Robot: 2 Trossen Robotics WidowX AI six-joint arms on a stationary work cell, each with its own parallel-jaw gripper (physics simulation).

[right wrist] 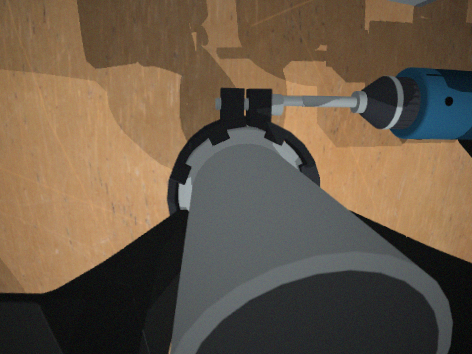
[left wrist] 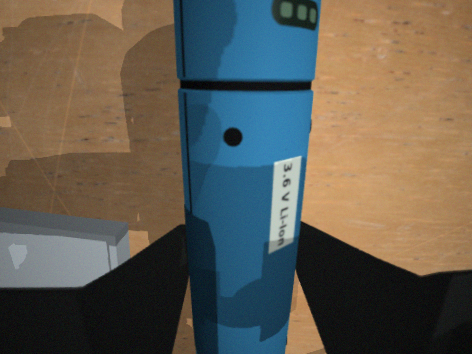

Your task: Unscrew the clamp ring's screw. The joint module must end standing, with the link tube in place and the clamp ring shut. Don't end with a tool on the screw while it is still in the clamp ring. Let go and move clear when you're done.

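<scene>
My left gripper point(left wrist: 240, 233) is shut on the blue electric screwdriver point(left wrist: 245, 120) point(right wrist: 435, 102). In the right wrist view, its bit point(right wrist: 325, 101) lies level and its tip meets the screw's head point(right wrist: 277, 104). The screw passes through both lugs of the black clamp ring point(right wrist: 181, 172), and its end shows beyond the far lug. A narrow gap shows between the lugs. The grey link tube point(right wrist: 270, 210) stands inside the ring, over the pale rim of the joint module point(right wrist: 185, 194), whose lower part is hidden. My right gripper point(right wrist: 256, 217) is shut on the link tube, just above the ring.
A grey block-like object point(left wrist: 55, 255) lies at the lower left of the left wrist view, beside the left finger. Part of a grey object point(right wrist: 412, 2) shows at the top right edge of the right wrist view. Arm shadows fall across the wooden table point(right wrist: 75, 240).
</scene>
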